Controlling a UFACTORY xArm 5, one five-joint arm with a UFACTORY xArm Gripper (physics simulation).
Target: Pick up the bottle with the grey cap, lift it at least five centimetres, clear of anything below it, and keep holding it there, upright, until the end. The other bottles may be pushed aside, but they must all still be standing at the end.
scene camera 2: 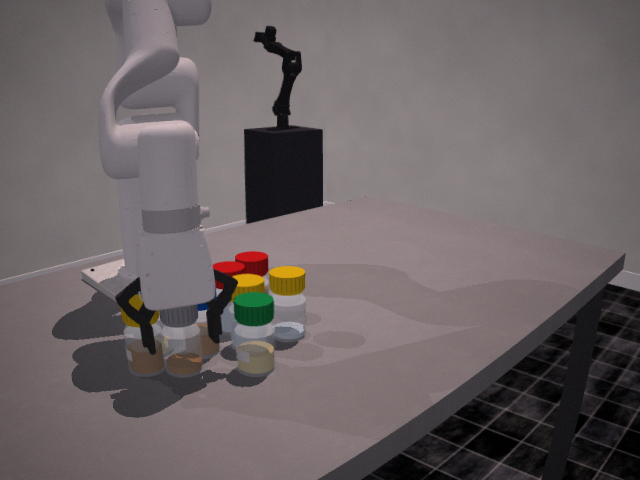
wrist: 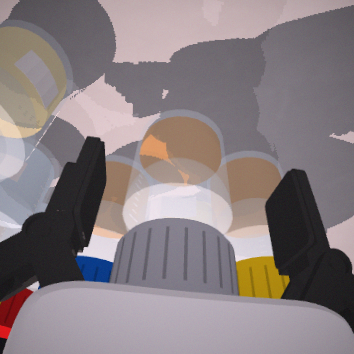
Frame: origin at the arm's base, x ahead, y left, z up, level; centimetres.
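Seen in the pictures: gripper, fingertip midpoint: (scene camera 2: 183, 345) (wrist: 193, 172).
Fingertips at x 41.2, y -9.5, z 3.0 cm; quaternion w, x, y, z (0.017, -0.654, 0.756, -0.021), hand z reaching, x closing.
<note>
Pixels of each thing's top centre, then the offset from my fingertips to it.
- grey-capped bottle, top centre: (wrist: 172, 310) (scene camera 2: 177, 300) dx -2.3, dy +0.7, dz +5.7 cm
- yellow-capped bottle, top centre: (wrist: 268, 329) (scene camera 2: 138, 301) dx -5.2, dy -4.1, dz +5.7 cm
- blue-capped bottle, top centre: (wrist: 80, 325) (scene camera 2: 197, 285) dx -6.1, dy +5.5, dz +5.7 cm
- green-capped bottle, top centre: (scene camera 2: 253, 299) dx +3.0, dy +9.7, dz +5.7 cm
The grey-capped bottle (scene camera 2: 178, 315) (wrist: 175, 257) stands upright on the table, with brown content at its bottom. My gripper (scene camera 2: 181, 344) (wrist: 193, 172) is open, with one finger on each side of this bottle and a gap to each finger. The fingertips are low, beside the bottle's body. In the wrist view the gripper's housing hides part of the grey cap. A yellow-capped bottle (scene camera 2: 146, 359) (wrist: 260, 277) stands close beside it, near one finger. A blue-capped bottle (scene camera 2: 208, 346) (wrist: 95, 270) stands just behind it, near the other finger.
A green-capped bottle (scene camera 2: 253, 310) (wrist: 42, 75) stands upright to the right in the scene view. Behind it stand two more yellow-capped bottles (scene camera 2: 287, 281) (scene camera 2: 247, 285) and two red-capped ones (scene camera 2: 251, 262) (scene camera 2: 228, 269). The table's edge (scene camera 2: 480, 384) runs along the right.
</note>
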